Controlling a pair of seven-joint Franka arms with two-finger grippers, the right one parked.
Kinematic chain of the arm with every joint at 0, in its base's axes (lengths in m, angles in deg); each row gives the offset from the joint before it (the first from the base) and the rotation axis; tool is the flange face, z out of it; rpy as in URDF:
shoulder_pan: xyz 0 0 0.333 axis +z
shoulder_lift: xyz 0 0 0 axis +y
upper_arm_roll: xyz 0 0 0.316 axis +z
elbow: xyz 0.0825 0 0 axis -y
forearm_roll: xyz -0.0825 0 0.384 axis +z
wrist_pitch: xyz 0 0 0 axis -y
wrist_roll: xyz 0.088 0 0 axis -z
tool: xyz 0 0 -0.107 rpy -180 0 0
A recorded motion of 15 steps. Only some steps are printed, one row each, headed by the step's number.
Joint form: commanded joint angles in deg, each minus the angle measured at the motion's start. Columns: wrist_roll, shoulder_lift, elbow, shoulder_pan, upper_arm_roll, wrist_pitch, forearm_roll.
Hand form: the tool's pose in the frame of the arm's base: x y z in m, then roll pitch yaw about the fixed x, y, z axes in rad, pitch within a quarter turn. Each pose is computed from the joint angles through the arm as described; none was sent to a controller.
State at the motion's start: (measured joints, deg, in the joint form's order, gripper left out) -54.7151 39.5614 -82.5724 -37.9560 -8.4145 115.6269 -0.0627
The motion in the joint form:
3: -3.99 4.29 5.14 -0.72 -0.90 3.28 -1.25
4: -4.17 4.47 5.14 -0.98 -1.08 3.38 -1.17
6: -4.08 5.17 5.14 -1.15 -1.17 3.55 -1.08
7: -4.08 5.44 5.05 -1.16 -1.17 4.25 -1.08
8: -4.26 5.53 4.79 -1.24 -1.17 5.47 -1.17
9: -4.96 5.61 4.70 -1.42 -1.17 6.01 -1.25
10: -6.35 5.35 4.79 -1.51 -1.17 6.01 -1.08
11: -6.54 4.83 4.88 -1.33 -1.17 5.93 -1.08
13: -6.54 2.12 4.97 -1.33 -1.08 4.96 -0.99
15: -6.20 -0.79 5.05 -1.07 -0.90 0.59 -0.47
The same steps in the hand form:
3: 0.5088 -0.5282 0.2697 3.1036 0.1315 0.2388
4: 0.5052 -0.5317 0.2677 3.1043 0.1333 0.2347
6: 0.5026 -0.5334 0.2592 3.1112 0.1389 0.2296
7: 0.5029 -0.5340 0.2561 3.1059 0.1362 0.2302
8: 0.5029 -0.5355 0.2547 3.0927 0.1298 0.2333
9: 0.5016 -0.5375 0.2538 3.0882 0.1284 0.2435
10: 0.5014 -0.5386 0.2578 3.0873 0.1239 0.2645
11: 0.5038 -0.5376 0.2650 3.0800 0.1188 0.2700
13: 0.5053 -0.5375 0.2987 3.0558 0.0967 0.2658
15: 0.5042 -0.5292 0.3293 3.0839 0.0937 0.2565

